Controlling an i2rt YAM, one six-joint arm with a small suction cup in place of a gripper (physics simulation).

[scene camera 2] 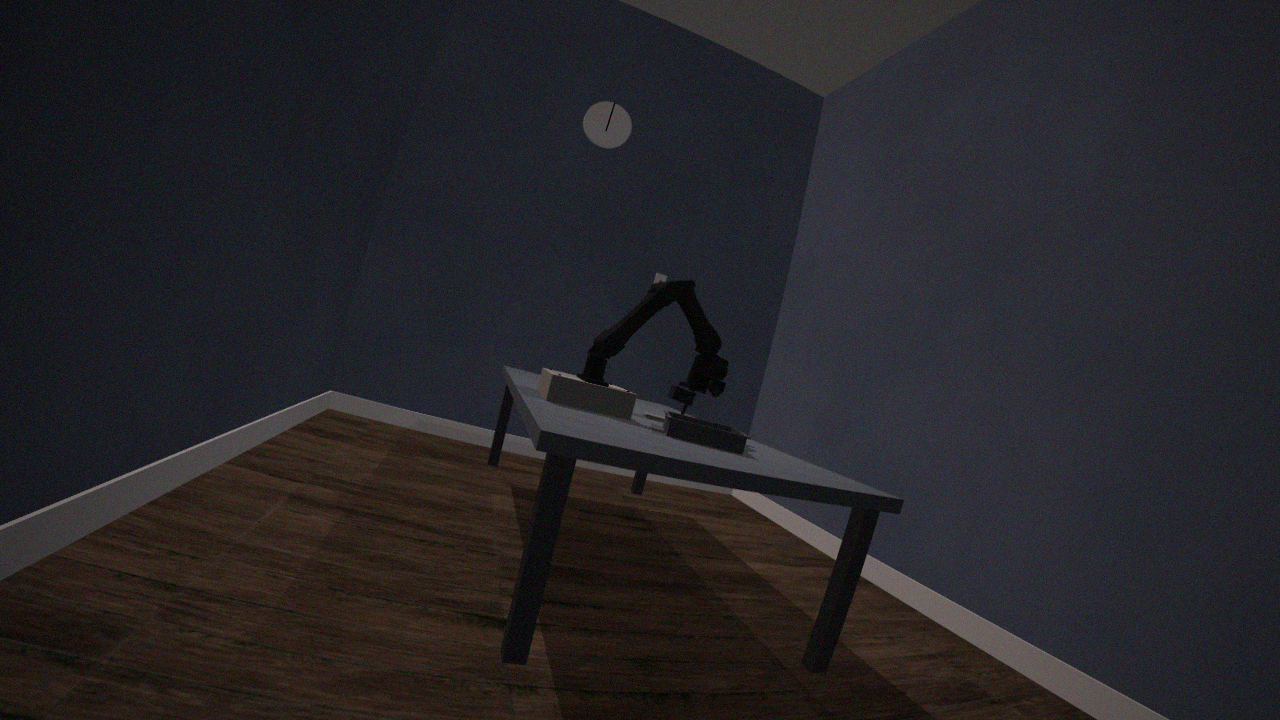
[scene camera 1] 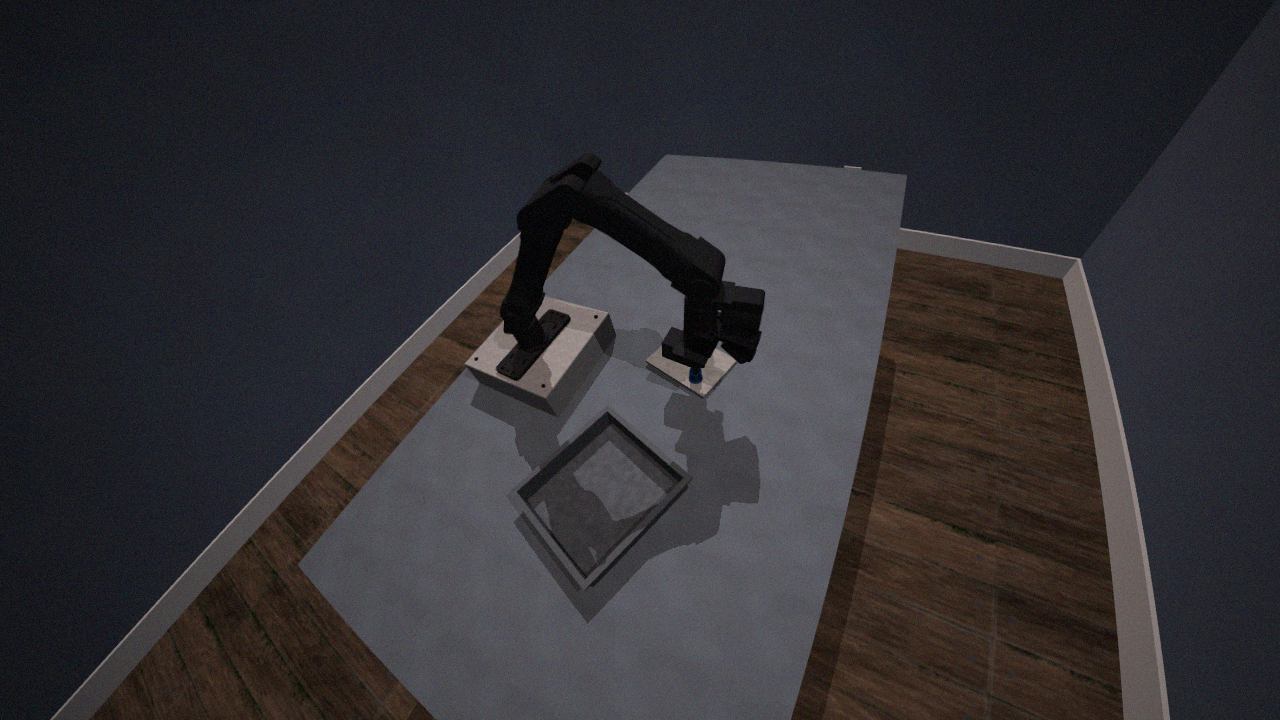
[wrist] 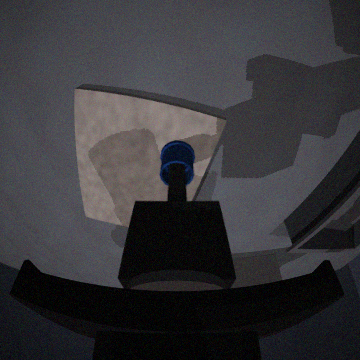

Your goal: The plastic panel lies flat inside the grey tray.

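Seen in the pictures: hand, its tool point: (scene camera 1: 695, 380) (wrist: 176, 151); arm's base, origin of its link: (scene camera 2: 591, 381) (scene camera 1: 535, 344).
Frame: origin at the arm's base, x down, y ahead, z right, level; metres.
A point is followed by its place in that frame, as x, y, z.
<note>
The plastic panel (scene camera 1: 719, 369) @(0.070, 0.386, -0.144) (wrist: 118, 118) @(0.070, 0.382, -0.149) is a small pale square lying flat on the table, to the right of the arm's base. My suction cup (scene camera 1: 695, 376) (wrist: 177, 161) (scene camera 2: 685, 407) @(0.078, 0.347, -0.102) is blue and stands down on the panel's near right part, pressed on its top face. The grey tray (scene camera 1: 550, 537) @(0.028, 0.287, 0.313) (scene camera 2: 706, 432) @(0.044, 0.272, 0.311) is square, low-walled and empty, turned like a diamond in front of the panel. Its corner shows at the right edge of the wrist view (wrist: 321, 207) @(0.049, 0.300, 0.079).
The arm's pale base block (scene camera 1: 573, 345) @(-0.001, 0.090, -0.032) (scene camera 2: 586, 393) @(0.032, -0.026, 0.113) stands to the left of the panel. The grey table (scene camera 1: 760, 582) @(0.078, 0.609, 0.204) has its edges close on both long sides, with wooden floor (scene camera 1: 985, 492) below.
</note>
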